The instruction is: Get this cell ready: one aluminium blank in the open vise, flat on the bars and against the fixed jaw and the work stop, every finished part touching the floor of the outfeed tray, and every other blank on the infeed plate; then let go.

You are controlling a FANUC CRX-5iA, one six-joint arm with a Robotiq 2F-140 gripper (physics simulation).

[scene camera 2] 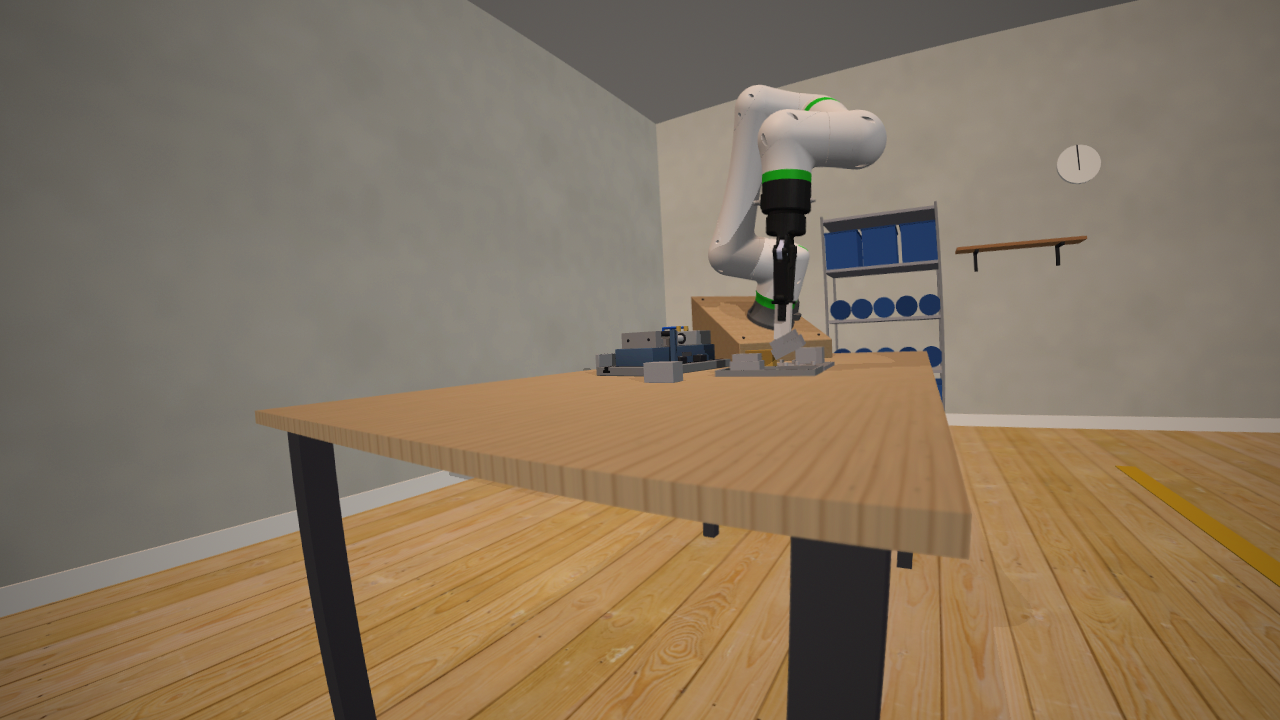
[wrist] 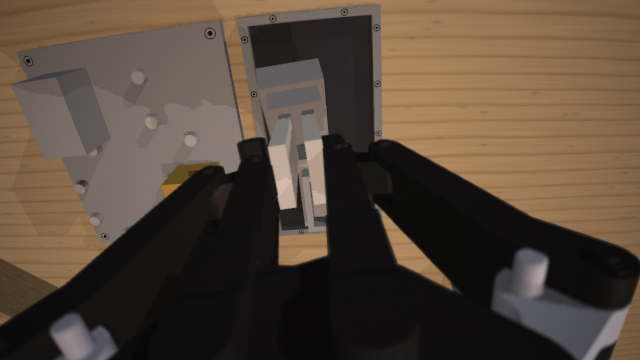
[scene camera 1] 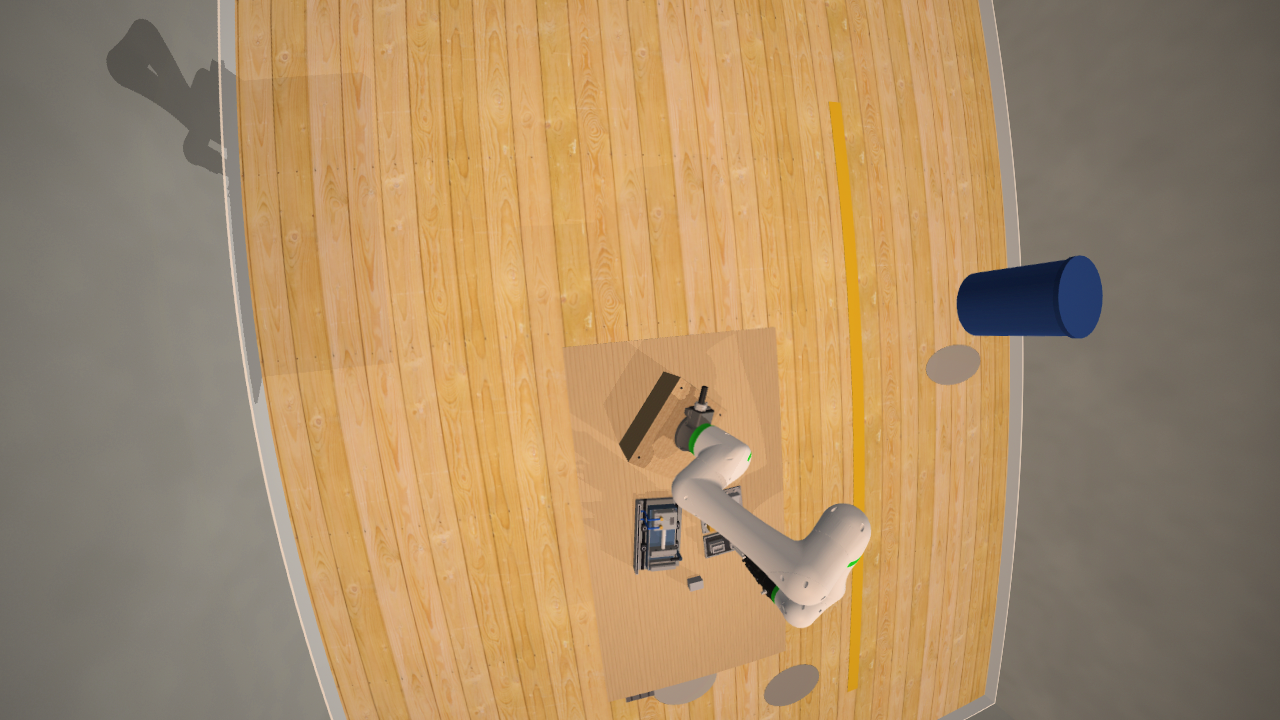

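Pixels of known places: gripper, fingertip midpoint: (scene camera 2: 782, 339) (wrist: 299, 134); arm's base at its link origin: (scene camera 2: 770, 320) (scene camera 1: 690, 431).
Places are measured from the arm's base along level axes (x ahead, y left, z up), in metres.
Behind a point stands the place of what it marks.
Observation:
My gripper (scene camera 2: 784, 329) {x 0.475, y 0.304, z -0.056 m} (wrist: 299, 134) {x 0.475, y 0.304, z -0.056 m} is shut on a grey stepped finished part (scene camera 2: 788, 344) {x 0.487, y 0.323, z -0.066 m} (wrist: 290, 77) {x 0.463, y 0.338, z -0.055 m}, held tilted just above the outfeed tray (scene camera 2: 726, 371) {x 0.560, y 0.228, z -0.113 m} (wrist: 378, 65) {x 0.523, y 0.348, z -0.110 m}. Another finished part (scene camera 2: 746, 361) {x 0.521, y 0.249, z -0.096 m} (wrist: 306, 200) {x 0.490, y 0.241, z -0.082 m} is in the tray, partly hidden by the fingers in the wrist view. A plain blank (wrist: 60, 115) {x 0.300, y 0.277, z -0.079 m} (scene camera 2: 809, 355) {x 0.308, y 0.279, z -0.096 m} stands on the pinned infeed plate (wrist: 175, 55) {x 0.373, y 0.326, z -0.114 m} beside the tray. Another grey block (scene camera 1: 695, 582) {x 0.663, y 0.166, z -0.089 m} (scene camera 2: 663, 371) {x 0.694, y 0.190, z -0.102 m} lies on the table near the vise (scene camera 1: 660, 533) {x 0.430, y -0.030, z -0.062 m} (scene camera 2: 640, 355) {x 0.583, y 0.016, z -0.078 m}. I cannot tell whether the vise holds a blank.
A yellow block (wrist: 190, 176) (scene camera 2: 759, 356) is at the infeed plate's edge nearest the tray. The wooden robot mount (scene camera 1: 651, 419) {x -0.042, y -0.168, z 0.063 m} (scene camera 2: 716, 326) {x 0.170, y -0.083, z -0.013 m} stands behind the vise, plate and tray. The white arm (scene camera 1: 751, 528) {x 0.146, y 0.037, z 0.444 m} reaches over the table (scene camera 1: 680, 635) {x 0.948, y 0.158, z -0.122 m} (scene camera 2: 572, 420) {x 1.024, y 0.376, z -0.123 m}.

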